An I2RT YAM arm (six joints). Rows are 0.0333 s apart.
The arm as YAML. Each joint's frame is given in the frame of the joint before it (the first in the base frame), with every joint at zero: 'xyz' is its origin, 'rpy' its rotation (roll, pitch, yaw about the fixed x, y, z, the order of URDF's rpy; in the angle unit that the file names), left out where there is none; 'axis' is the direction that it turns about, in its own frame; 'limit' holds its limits. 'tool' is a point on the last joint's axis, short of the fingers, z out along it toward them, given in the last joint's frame.
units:
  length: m
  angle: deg
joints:
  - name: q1
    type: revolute
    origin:
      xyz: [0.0, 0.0, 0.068]
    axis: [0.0, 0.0, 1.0]
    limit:
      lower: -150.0
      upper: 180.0
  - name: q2
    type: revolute
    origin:
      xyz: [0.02, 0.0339, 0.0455]
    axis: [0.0, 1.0, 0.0]
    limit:
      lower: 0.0
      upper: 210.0
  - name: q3
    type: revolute
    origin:
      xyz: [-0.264, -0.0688, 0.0]
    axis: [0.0, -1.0, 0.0]
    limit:
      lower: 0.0
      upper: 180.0
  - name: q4
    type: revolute
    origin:
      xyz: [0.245, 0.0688, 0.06]
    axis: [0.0, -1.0, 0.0]
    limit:
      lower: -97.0
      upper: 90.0
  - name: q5
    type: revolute
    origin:
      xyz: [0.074, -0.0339, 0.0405]
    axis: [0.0, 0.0, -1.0]
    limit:
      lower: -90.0
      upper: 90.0
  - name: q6
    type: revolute
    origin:
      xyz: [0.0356, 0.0, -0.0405]
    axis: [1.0, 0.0, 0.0]
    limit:
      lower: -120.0
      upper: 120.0
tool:
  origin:
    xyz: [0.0, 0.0, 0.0]
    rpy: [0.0, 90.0, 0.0]
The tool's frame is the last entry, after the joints.
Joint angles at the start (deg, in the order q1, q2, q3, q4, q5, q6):
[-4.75 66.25 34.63 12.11 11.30 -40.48]
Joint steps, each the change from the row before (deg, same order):
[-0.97 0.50 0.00 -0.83 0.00 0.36]
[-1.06 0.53 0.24 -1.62 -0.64 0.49]
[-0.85 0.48 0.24 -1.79 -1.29 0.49]
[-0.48 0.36 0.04 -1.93 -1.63 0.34]
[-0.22 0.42 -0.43 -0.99 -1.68 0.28]
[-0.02 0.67 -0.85 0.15 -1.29 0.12]
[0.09 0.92 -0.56 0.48 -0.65 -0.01]
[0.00 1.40 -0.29 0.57 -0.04 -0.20]
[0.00 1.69 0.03 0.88 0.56 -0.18]
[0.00 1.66 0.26 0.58 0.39 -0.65]
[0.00 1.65 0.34 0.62 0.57 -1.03]
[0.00 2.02 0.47 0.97 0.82 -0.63]
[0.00 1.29 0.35 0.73 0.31 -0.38]
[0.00 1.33 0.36 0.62 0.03 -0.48]
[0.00 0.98 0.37 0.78 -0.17 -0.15]
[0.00 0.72 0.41 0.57 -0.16 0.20]
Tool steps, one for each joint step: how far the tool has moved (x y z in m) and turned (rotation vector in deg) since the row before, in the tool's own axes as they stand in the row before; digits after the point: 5 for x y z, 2 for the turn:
[0.00501 -0.00093 0.00239 -0.19 1.63 0.43]
[0.00506 -0.00092 0.00250 -0.99 1.72 0.51]
[0.00433 0.00010 0.00213 -1.70 1.27 0.47]
[0.00408 0.00212 0.00147 -2.35 1.00 0.21]
[0.00432 0.00385 0.00179 -2.31 0.51 0.16]
[0.00475 0.00508 0.00287 -1.85 0.28 0.00]
[0.00330 0.00402 0.00353 -1.19 0.33 -0.13]
[0.00332 0.00313 0.00503 -0.73 0.85 -0.28]
[0.00213 0.00179 0.00584 -0.05 0.96 -0.24]
[0.00136 0.00137 0.00563 -0.21 0.88 -0.72]
[0.00098 0.00099 0.00558 0.00 0.89 -1.09]
[0.00072 0.00083 0.00686 0.24 0.97 -0.69]
[-0.00001 0.00039 0.00439 0.10 0.36 -0.40]
[0.00011 0.00079 0.00455 -0.21 0.28 -0.52]
[-0.00092 -0.00015 0.00335 -0.01 -0.24 -0.13]
[-0.00130 -0.00065 0.00246 0.05 -0.30 0.23]

